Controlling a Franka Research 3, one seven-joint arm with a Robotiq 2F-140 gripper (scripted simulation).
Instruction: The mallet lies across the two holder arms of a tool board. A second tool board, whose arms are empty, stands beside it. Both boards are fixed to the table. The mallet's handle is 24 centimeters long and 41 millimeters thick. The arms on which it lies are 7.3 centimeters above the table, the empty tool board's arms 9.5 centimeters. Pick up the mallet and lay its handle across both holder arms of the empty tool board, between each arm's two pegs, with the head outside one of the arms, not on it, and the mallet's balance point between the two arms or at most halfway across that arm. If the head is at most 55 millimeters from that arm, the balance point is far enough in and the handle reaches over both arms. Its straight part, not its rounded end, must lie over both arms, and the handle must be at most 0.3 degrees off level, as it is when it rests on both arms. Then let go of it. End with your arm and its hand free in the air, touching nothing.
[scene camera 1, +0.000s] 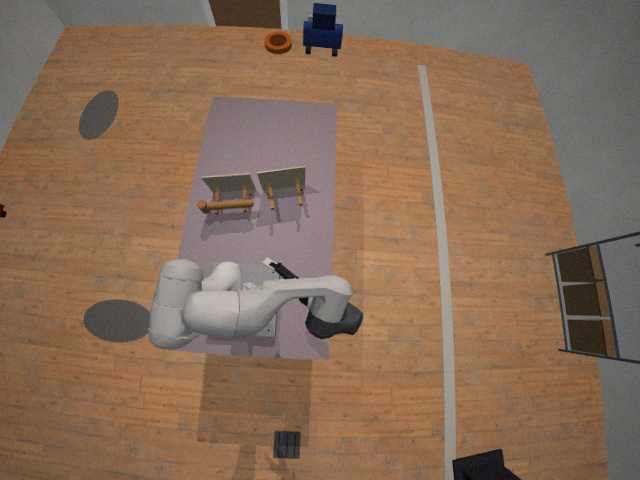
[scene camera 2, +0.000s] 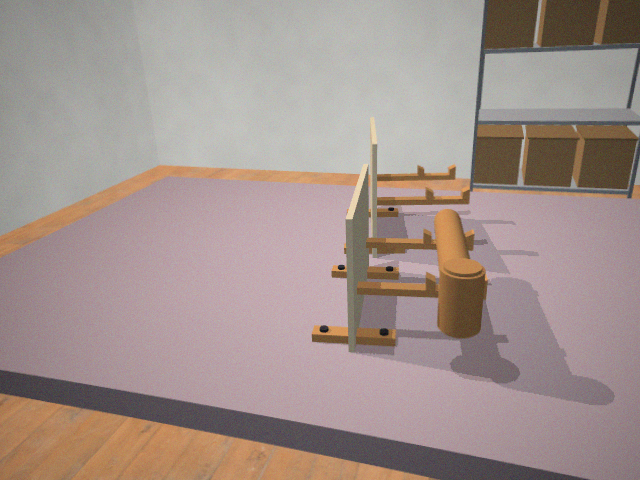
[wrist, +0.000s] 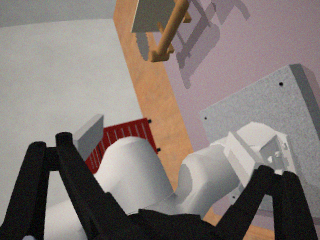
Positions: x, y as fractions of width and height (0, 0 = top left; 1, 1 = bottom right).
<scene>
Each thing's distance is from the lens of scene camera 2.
mallet (scene camera 2: 0.72, 0.59): 60 cm
tool board (scene camera 2: 0.56, 0.51): 70 cm
The marked spots on the tool board and the mallet are 16 cm apart.
</scene>
